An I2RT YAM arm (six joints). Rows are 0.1 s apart.
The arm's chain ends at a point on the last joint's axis. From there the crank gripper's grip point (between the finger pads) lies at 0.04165 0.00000 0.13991 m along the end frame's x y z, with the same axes.
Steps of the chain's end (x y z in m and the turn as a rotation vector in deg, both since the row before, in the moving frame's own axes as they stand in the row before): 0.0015, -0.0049, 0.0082, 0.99, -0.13, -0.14; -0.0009, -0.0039, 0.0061, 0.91, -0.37, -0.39; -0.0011, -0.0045, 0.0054, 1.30, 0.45, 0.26; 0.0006, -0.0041, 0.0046, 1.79, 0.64, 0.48; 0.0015, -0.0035, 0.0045, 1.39, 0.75, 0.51; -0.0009, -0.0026, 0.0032, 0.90, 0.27, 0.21
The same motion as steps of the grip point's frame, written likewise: 0.0012, -0.0074, 0.0083, 0.99, -0.13, -0.14; -0.0018, -0.0064, 0.0063, 0.91, -0.37, -0.39; 0.0000, -0.0075, 0.0050, 1.30, 0.45, 0.26; 0.0022, -0.0081, 0.0041, 1.79, 0.64, 0.48; 0.0033, -0.0065, 0.0039, 1.39, 0.75, 0.51; -0.0002, -0.0046, 0.0030, 0.90, 0.27, 0.21
